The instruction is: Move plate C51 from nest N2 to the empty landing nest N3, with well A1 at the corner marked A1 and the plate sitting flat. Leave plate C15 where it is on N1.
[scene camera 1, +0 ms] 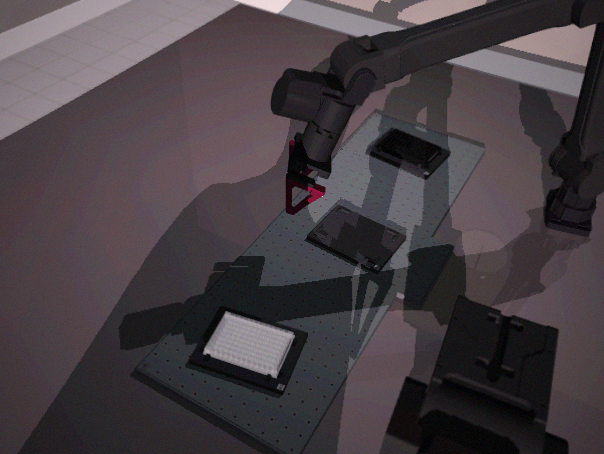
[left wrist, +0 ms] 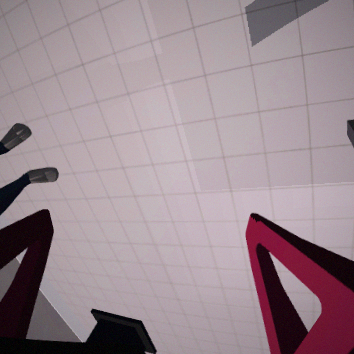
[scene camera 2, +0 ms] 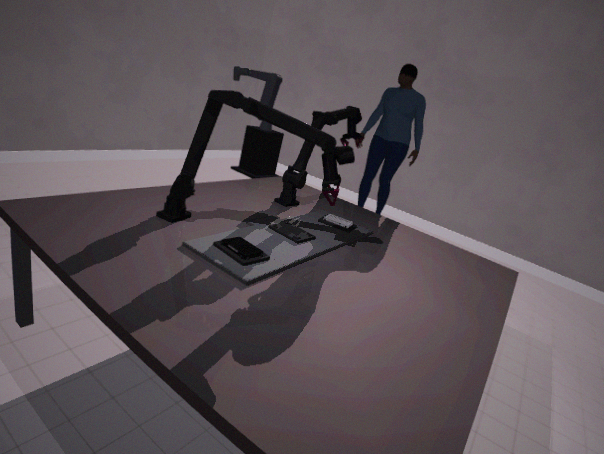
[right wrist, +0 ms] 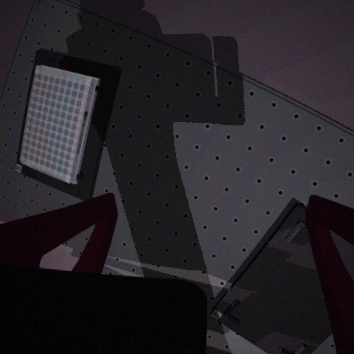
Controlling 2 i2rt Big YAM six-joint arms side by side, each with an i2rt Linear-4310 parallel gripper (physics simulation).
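A white well plate point(scene camera 1: 250, 345) point(scene camera 2: 339, 221) point(right wrist: 60, 122) lies in a black nest point(scene camera 1: 296, 352) point(right wrist: 106, 100) at one end of the board. A black plate point(scene camera 1: 410, 148) point(scene camera 2: 240, 247) sits in the nest at the other end. The middle nest point(scene camera 1: 355, 240) point(scene camera 2: 300, 234) point(right wrist: 280, 280) is empty. The plate and nest labels are too small to read. My right gripper point(scene camera 1: 307, 202) point(scene camera 2: 331, 196) point(right wrist: 208, 205) is open and empty, above the board with its fingers apart from both plates. My left gripper point(scene camera 2: 352, 144) point(left wrist: 150, 222) is open and empty, raised high away from the board.
The perforated board point(scene camera 1: 320, 400) point(scene camera 2: 200, 247) point(right wrist: 270, 125) carries all three nests. Arm shadows cross it. A dark arm base point(scene camera 1: 500, 350) stands at the lower right in scene camera 1. A person point(scene camera 2: 400, 120) stands behind the table, and a grey robot on a black stand point(scene camera 2: 260, 150) is at the back.
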